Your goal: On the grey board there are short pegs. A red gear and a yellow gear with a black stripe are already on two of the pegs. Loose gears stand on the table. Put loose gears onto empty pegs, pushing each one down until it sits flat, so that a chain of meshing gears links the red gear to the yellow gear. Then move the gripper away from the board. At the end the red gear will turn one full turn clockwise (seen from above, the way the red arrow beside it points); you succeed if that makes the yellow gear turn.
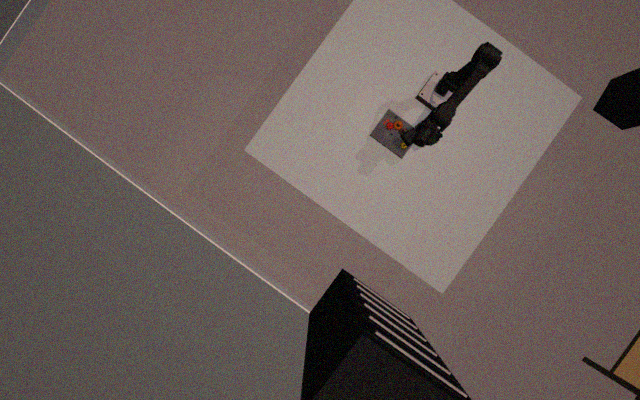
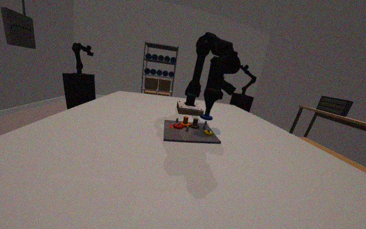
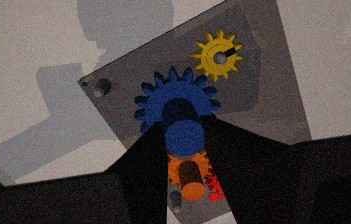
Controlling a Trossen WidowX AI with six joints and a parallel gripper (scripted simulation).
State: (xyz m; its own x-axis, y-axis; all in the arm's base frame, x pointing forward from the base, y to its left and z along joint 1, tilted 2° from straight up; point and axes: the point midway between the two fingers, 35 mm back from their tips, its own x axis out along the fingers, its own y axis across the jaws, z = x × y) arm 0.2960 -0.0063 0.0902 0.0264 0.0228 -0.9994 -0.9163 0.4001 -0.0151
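Right now the brown gear is 1 cm behind my gripper tip, 4 cm to the right of it and 6 cm below it. From my gripper tip the other things lie so: orange gear: 3 cm behind, 8 cm to the right, 6 cm below; blue gear: 1 cm below; yellow gear: 4 cm ahead, 7 cm below.
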